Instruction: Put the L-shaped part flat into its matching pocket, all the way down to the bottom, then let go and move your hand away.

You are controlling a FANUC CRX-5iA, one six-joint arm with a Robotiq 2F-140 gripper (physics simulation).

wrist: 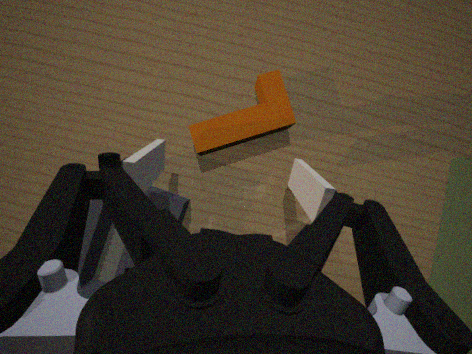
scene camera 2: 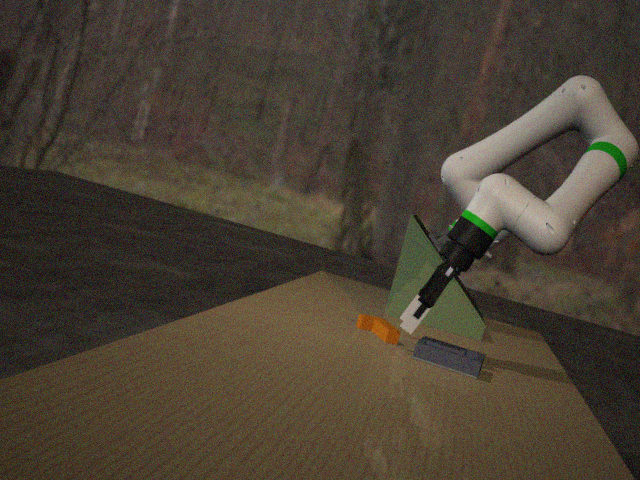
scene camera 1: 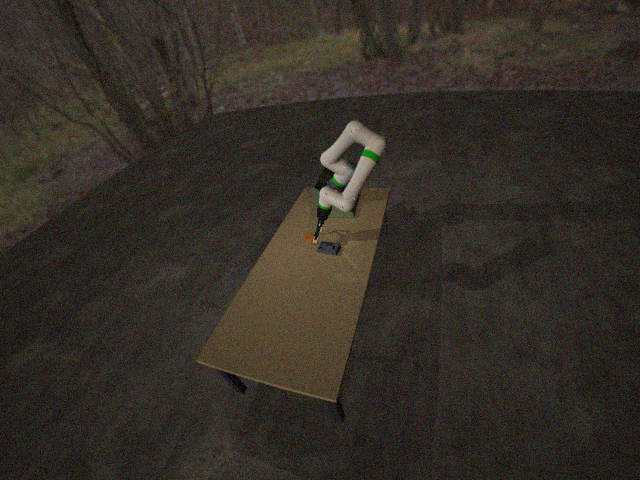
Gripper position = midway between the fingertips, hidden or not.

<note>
The gripper [scene camera 2: 404, 325] is open, with nothing in its grasp. Also in view: an orange L-shaped part [scene camera 2: 384, 330].
The orange L-shaped part is seen too in the wrist view [wrist: 274, 113]. The gripper shows as well in the wrist view [wrist: 229, 163].
</note>
